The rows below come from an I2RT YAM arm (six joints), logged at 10 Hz.
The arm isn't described. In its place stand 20 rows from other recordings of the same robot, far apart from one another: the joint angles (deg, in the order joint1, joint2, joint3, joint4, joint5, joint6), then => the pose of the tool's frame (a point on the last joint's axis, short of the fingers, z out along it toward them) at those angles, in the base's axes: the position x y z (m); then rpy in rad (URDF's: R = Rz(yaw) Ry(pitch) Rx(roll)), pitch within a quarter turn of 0, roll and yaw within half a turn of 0.
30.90 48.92 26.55 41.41 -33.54 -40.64 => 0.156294 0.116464 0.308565 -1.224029 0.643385 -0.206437
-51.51 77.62 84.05 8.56 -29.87 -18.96 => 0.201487 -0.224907 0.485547 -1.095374 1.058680 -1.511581
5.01 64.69 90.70 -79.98 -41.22 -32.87 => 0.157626 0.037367 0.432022 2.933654 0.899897 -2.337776
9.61 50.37 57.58 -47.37 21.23 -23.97 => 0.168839 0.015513 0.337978 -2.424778 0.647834 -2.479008
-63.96 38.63 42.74 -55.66 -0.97 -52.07 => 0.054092 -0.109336 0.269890 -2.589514 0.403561 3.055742
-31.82 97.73 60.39 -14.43 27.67 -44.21 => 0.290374 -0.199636 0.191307 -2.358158 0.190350 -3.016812
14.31 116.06 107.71 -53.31 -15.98 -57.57 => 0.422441 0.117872 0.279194 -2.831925 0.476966 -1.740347
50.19 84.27 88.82 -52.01 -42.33 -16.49 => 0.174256 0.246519 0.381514 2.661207 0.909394 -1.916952
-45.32 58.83 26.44 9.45 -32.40 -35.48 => 0.166998 -0.141745 0.218255 -2.305259 1.057510 -2.424925
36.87 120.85 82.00 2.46 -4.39 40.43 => 0.375933 0.285357 0.168231 2.386594 0.622801 2.864303
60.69 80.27 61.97 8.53 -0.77 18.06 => 0.163497 0.292207 0.335143 2.074766 1.211763 3.120279
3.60 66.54 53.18 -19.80 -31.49 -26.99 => 0.252824 0.034539 0.300362 -2.879090 1.066752 -2.149314
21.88 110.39 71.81 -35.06 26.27 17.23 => 0.349922 0.123547 0.153447 -2.783296 0.405878 -3.053004
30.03 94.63 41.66 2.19 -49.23 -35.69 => 0.244718 0.172601 0.141846 2.931940 1.027174 -1.789511
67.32 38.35 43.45 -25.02 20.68 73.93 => 0.070417 0.135899 0.322286 1.921946 0.385334 2.500793
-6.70 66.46 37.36 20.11 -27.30 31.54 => 0.262266 -0.014369 0.272300 1.806664 0.934523 2.126345
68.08 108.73 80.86 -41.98 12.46 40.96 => 0.151548 0.356034 0.199928 3.062281 0.403804 -2.723289
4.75 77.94 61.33 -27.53 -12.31 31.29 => 0.293193 0.031979 0.283380 2.508233 0.565864 2.579582
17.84 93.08 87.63 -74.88 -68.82 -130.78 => 0.273850 0.123007 0.327951 -2.026028 0.626518 -0.033134
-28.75 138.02 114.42 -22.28 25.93 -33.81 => 0.464705 -0.272701 0.170873 -2.354197 0.415624 -3.064609
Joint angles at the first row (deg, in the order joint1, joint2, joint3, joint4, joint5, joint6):
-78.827 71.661 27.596 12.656 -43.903 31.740
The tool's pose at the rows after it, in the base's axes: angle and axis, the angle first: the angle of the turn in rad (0 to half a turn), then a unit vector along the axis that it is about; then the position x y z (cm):
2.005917 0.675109 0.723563 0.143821 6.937 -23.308 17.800
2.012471 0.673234 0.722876 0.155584 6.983 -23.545 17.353
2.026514 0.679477 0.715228 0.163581 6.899 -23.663 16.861
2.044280 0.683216 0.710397 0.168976 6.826 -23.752 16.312
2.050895 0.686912 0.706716 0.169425 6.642 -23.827 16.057
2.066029 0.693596 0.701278 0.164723 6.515 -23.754 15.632
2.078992 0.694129 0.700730 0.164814 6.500 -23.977 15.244
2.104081 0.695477 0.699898 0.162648 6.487 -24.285 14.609
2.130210 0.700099 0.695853 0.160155 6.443 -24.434 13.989
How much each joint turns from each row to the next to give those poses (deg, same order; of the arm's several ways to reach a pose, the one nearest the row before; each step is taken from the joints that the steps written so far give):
-0.427 1.801 -0.074 0.302 -0.018 -0.255
-0.105 1.602 0.073 0.791 -1.027 0.036
-0.270 1.192 -0.149 0.311 -0.262 0.498
-0.219 1.248 -0.118 -0.021 -0.142 -0.134
-0.461 0.572 -0.070 0.022 -0.086 -0.118
-0.178 0.468 -0.449 0.001 0.845 -0.105
-0.108 1.338 0.298 0.000 0.111 -0.587
-0.090 2.018 0.492 -0.352 0.535 -1.092
-0.069 1.566 0.169 -0.335 0.822 -0.580

